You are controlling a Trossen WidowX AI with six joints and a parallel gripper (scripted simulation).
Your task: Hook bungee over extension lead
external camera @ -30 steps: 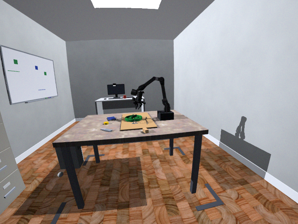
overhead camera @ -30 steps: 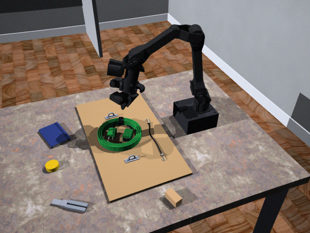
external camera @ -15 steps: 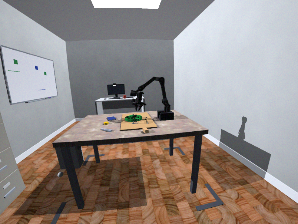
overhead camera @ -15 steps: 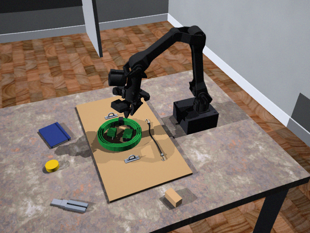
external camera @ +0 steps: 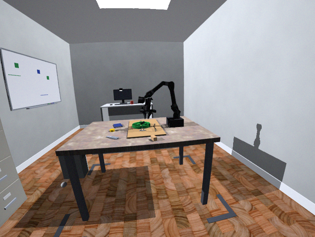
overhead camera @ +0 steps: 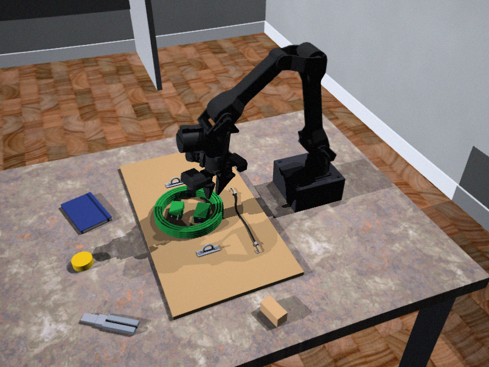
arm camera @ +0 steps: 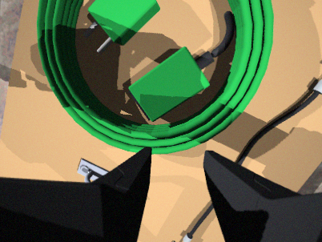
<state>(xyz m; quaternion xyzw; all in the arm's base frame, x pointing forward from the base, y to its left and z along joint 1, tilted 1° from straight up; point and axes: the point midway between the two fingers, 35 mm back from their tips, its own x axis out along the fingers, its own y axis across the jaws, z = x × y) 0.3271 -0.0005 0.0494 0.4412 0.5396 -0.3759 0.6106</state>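
My gripper is now 13 cm above the tan board, 4 cm to the left of it and 3 cm short of it. Round my hand: yellow disc 36 cm ahead, 12 cm below; grey tool 35 cm ahead, 20 cm to the left, 13 cm below; wooden block 34 cm to the left, 12 cm below, 1 cm behind.
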